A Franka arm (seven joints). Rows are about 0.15 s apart.
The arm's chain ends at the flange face. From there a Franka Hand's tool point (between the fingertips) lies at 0.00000 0.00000 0.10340 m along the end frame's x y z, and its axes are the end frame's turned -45 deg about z.
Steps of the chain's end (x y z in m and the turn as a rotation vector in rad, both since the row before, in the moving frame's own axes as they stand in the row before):
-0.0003, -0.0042, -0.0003, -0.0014, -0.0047, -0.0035
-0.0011, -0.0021, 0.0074, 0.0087, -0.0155, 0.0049
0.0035, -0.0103, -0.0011, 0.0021, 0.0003, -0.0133
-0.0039, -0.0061, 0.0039, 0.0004, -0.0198, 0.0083
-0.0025, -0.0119, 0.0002, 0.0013, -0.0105, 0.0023
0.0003, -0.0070, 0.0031, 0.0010, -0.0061, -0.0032
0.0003, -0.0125, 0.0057, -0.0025, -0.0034, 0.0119
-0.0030, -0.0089, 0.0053, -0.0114, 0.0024, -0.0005
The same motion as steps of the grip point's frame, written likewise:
0.0023, -0.0034, -0.0003, 0.0023, -0.0043, -0.0035
0.0002, -0.0040, 0.0074, 0.0171, -0.0048, 0.0049
0.0099, -0.0049, -0.0011, 0.0013, 0.0017, -0.0133
0.0001, -0.0086, 0.0039, 0.0143, -0.0137, 0.0083
0.0060, -0.0110, 0.0002, 0.0083, -0.0065, 0.0023
0.0048, -0.0053, 0.0031, 0.0050, -0.0036, -0.0032
0.0086, -0.0087, 0.0057, 0.0006, -0.0042, 0.0119
0.0035, -0.0074, 0.0053, -0.0098, -0.0064, -0.0005

